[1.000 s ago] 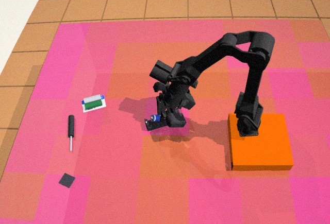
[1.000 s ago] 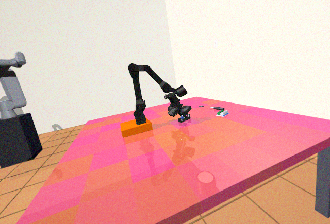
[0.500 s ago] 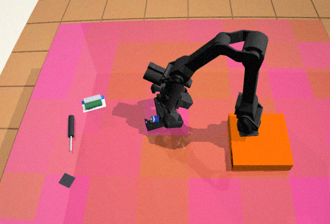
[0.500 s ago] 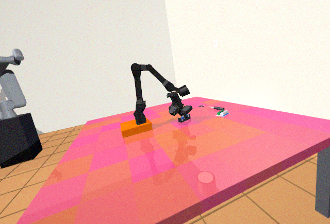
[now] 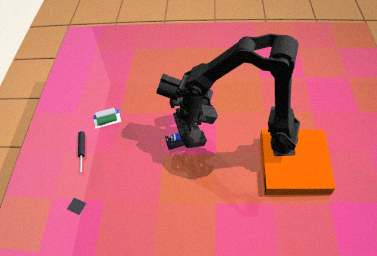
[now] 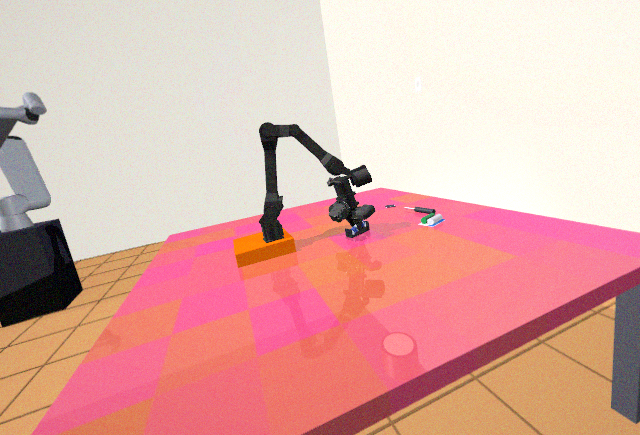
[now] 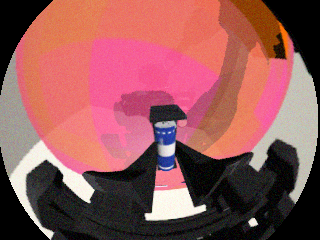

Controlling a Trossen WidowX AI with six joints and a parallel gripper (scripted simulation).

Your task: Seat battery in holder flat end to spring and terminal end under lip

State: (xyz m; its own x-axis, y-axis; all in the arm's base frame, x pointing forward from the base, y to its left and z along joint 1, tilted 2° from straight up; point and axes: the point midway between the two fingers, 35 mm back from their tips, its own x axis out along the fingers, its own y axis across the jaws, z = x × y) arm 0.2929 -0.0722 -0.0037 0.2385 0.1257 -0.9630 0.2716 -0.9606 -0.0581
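The white battery lies 10 mm above my gripper tip. Round my gripper tip: black-handled screwdriver 320 mm ahead, 40 mm to the left, 10 mm below; then white card 260 mm ahead, 110 mm to the right, 10 mm below.
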